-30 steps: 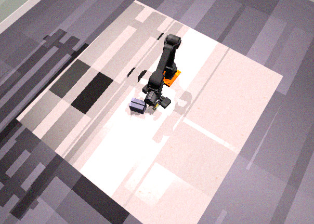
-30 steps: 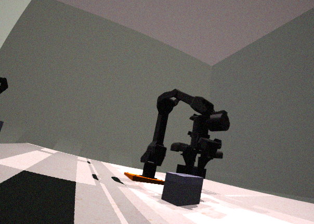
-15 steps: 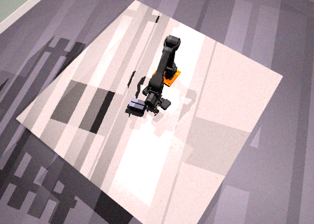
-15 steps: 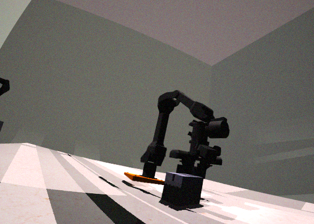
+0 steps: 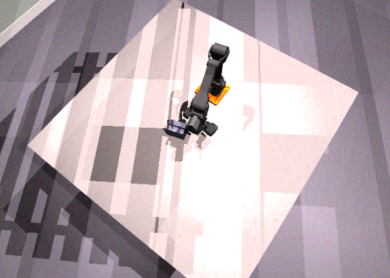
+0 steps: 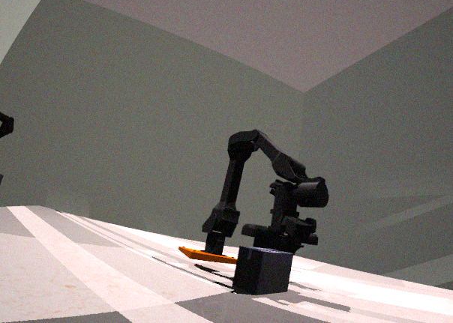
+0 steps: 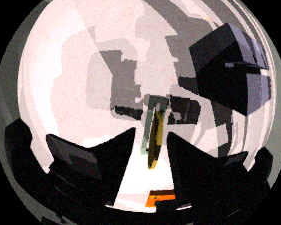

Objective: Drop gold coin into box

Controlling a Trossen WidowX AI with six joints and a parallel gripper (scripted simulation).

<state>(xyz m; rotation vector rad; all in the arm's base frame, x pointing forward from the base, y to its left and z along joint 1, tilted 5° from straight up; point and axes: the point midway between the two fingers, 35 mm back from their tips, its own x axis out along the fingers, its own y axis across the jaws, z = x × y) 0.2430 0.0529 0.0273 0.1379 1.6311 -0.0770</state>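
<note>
Now: gripper tip 10 mm below the coin.
</note>
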